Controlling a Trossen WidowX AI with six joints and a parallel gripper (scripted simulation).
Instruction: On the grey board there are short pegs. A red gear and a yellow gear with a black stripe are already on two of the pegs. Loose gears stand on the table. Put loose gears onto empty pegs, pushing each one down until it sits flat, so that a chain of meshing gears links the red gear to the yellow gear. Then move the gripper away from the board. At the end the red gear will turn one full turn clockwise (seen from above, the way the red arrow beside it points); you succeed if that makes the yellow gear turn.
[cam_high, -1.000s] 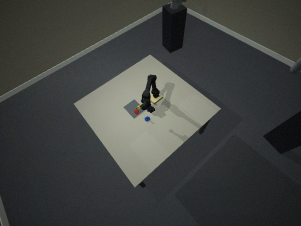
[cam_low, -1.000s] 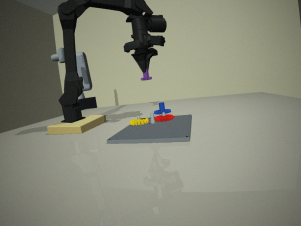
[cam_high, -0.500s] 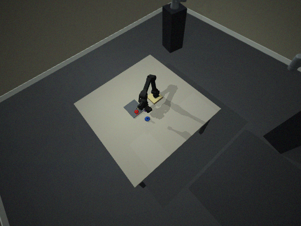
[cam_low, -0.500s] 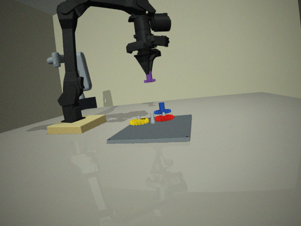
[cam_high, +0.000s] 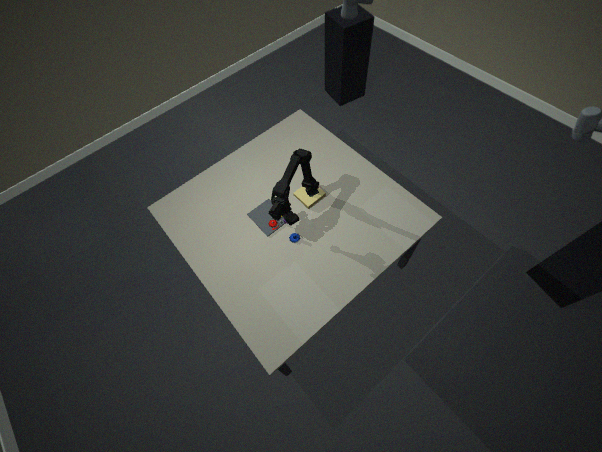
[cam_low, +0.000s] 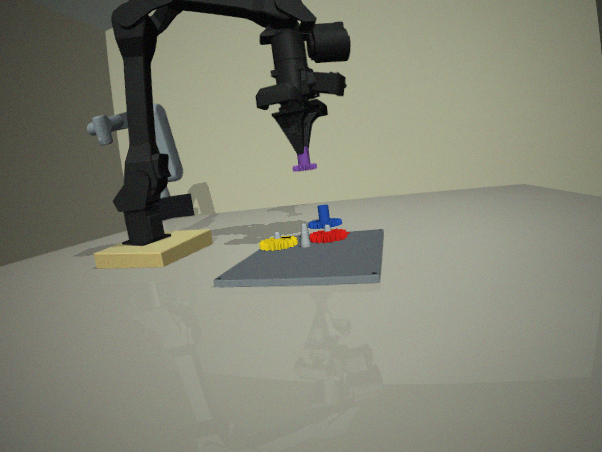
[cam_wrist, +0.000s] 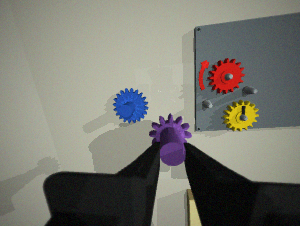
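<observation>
The red gear lies 12 cm below my gripper tip, 8 cm to the right of it and 6 cm ahead of it. Also, from my gripper tip: purple gear (1 cm below); blue gear (12 cm below, 7 cm to the left); red arrow (13 cm below, 6 cm ahead, 5 cm to the right).
</observation>
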